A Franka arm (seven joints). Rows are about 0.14 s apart.
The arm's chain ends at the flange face. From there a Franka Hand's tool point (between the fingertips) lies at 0.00 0.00 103.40 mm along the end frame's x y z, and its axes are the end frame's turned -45 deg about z.
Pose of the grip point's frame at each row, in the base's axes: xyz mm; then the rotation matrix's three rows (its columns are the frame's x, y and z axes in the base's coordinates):
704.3, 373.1, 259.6; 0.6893, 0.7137, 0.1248; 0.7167, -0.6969, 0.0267; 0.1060, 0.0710, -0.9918
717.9, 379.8, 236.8; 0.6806, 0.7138, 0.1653; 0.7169, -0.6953, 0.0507; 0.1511, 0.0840, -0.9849
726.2, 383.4, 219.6; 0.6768, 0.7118, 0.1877; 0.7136, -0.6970, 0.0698; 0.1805, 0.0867, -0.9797
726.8, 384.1, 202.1; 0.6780, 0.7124, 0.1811; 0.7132, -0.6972, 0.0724; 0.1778, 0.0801, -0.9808
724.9, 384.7, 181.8; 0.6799, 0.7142, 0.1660; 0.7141, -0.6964, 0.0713; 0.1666, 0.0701, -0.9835
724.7, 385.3, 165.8; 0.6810, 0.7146, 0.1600; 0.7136, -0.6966, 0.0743; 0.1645, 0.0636, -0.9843
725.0, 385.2, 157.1; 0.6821, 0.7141, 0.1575; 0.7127, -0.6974, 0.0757; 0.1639, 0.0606, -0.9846
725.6, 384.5, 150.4; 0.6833, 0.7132, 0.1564; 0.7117, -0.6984, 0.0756; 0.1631, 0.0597, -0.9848
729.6, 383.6, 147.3; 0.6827, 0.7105, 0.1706; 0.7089, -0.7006, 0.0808; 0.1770, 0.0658, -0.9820
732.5, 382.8, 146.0; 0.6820, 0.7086, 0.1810; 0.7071, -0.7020, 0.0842; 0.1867, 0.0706, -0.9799
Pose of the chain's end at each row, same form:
691.4, 370.3, 362.2; 0.9921, 0.0173, 0.1248; 0.0140, -0.9996, 0.0267; 0.1252, -0.0247, -0.9918
700.8, 374.6, 338.6; 0.9860, 0.0235, 0.1653; 0.0153, -0.9986, 0.0507; 0.1662, -0.0474, -0.9849
706.8, 376.2, 320.9; 0.9819, 0.0247, 0.1877; 0.0117, -0.9974, 0.0698; 0.1889, -0.0663, -0.9797
708.1, 376.6, 303.5; 0.9832, 0.0243, 0.1811; 0.0113, -0.9973, 0.0724; 0.1824, -0.0691, -0.9808
707.7, 377.3, 283.5; 0.9858, 0.0243, 0.1660; 0.0125, -0.9974, 0.0713; 0.1674, -0.0682, -0.9835
708.2, 377.6, 267.6; 0.9868, 0.0238, 0.1600; 0.0120, -0.9972, 0.0743; 0.1613, -0.0713, -0.9843
708.7, 377.4, 258.9; 0.9873, 0.0226, 0.1575; 0.0108, -0.9971, 0.0757; 0.1587, -0.0730, -0.9846
709.4, 376.7, 252.2; 0.9875, 0.0211, 0.1564; 0.0094, -0.9971, 0.0756; 0.1575, -0.0731, -0.9848
712.0, 375.2, 248.8; 0.9851, 0.0197, 0.1706; 0.0059, -0.9967, 0.0808; 0.1717, -0.0786, -0.9820
713.8, 374.1, 247.3; 0.9833, 0.0188, 0.1810; 0.0036, -0.9964, 0.0842; 0.1819, -0.0821, -0.9799

